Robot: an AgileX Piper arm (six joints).
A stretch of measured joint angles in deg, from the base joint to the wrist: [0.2, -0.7, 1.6, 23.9, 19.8, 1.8]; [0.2, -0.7, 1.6, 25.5, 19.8, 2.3]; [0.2, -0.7, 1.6, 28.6, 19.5, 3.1]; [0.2, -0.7, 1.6, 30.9, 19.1, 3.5]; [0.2, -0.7, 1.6, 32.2, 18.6, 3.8]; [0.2, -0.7, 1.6, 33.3, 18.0, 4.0]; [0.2, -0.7, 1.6, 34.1, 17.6, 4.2]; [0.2, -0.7, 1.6, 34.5, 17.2, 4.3]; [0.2, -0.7, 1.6, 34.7, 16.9, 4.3]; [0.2, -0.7, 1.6, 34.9, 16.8, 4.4]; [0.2, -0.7, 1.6, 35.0, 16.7, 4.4]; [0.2, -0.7, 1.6, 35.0, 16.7, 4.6]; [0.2, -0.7, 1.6, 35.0, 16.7, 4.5]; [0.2, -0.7, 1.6, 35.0, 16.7, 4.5]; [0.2, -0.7, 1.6, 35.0, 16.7, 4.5]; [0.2, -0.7, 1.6, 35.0, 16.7, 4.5]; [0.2, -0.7, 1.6, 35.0, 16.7, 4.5]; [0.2, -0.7, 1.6, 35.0, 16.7, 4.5]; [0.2, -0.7, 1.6, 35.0, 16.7, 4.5]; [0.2, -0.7, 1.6, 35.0, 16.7, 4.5]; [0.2, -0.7, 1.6, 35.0, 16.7, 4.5]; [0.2, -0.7, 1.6, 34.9, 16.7, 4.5]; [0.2, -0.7, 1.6, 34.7, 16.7, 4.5]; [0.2, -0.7, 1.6, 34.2, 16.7, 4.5]
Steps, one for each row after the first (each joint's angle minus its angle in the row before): [0.0, 0.0, 0.0, 1.6, 0.0, 0.5]; [0.0, 0.0, 0.0, 3.1, -0.3, 0.8]; [0.0, 0.0, 0.0, 2.3, -0.4, 0.4]; [0.0, 0.0, 0.0, 1.3, -0.5, 0.3]; [0.0, 0.0, 0.0, 1.1, -0.6, 0.2]; [0.0, 0.0, 0.0, 0.8, -0.4, 0.2]; [0.0, 0.0, 0.0, 0.4, -0.4, 0.1]; [0.0, 0.0, 0.0, 0.2, -0.3, 0.0]; [0.0, 0.0, 0.0, 0.2, -0.1, 0.1]; [0.0, 0.0, 0.0, 0.1, -0.1, 0.0]; [0.0, 0.0, 0.0, 0.0, 0.0, 0.2]; [0.0, 0.0, 0.0, 0.0, 0.0, -0.1]; [0.0, 0.0, 0.0, 0.0, 0.0, 0.0]; [0.0, 0.0, 0.0, 0.0, 0.0, 0.0]; [0.0, 0.0, 0.0, 0.0, 0.0, 0.0]; [0.0, 0.0, 0.0, 0.0, 0.0, 0.0]; [0.0, 0.0, 0.0, 0.0, 0.0, 0.0]; [0.0, 0.0, 0.0, 0.0, 0.0, 0.0]; [0.0, 0.0, 0.0, 0.0, 0.0, 0.0]; [0.0, 0.0, 0.0, 0.0, 0.0, 0.0]; [0.0, 0.0, 0.0, -0.1, 0.0, 0.0]; [0.0, 0.0, 0.0, -0.2, 0.0, 0.0]; [0.0, 0.0, 0.0, -0.5, 0.0, 0.0]
